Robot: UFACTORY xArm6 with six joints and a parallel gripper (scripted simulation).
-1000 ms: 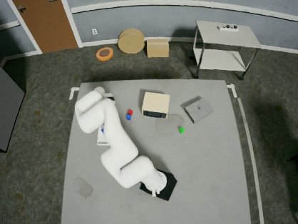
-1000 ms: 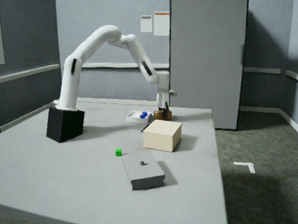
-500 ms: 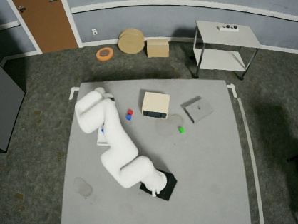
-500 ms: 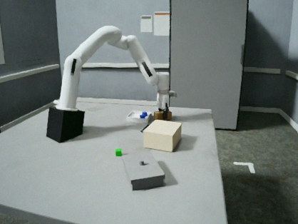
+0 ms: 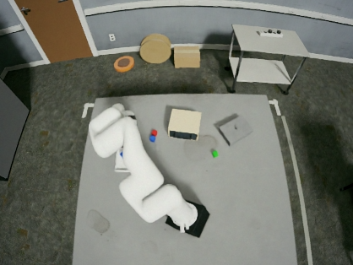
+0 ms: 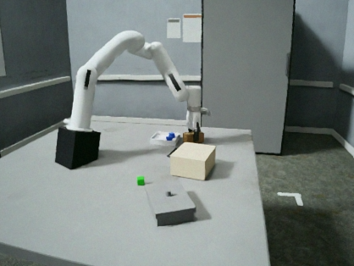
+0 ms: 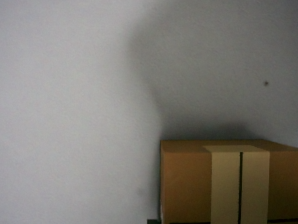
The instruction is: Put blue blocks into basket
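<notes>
The brown box is right at my hand. Also, from my hand: light wooden cabinet 36 cm to the right, 1 cm ahead, 1 cm above; then dark-rimmed drawer 35 cm to the right, 1 cm above; then white basket 16 cm behind, 2 cm below, 1 cm to the left.
</notes>
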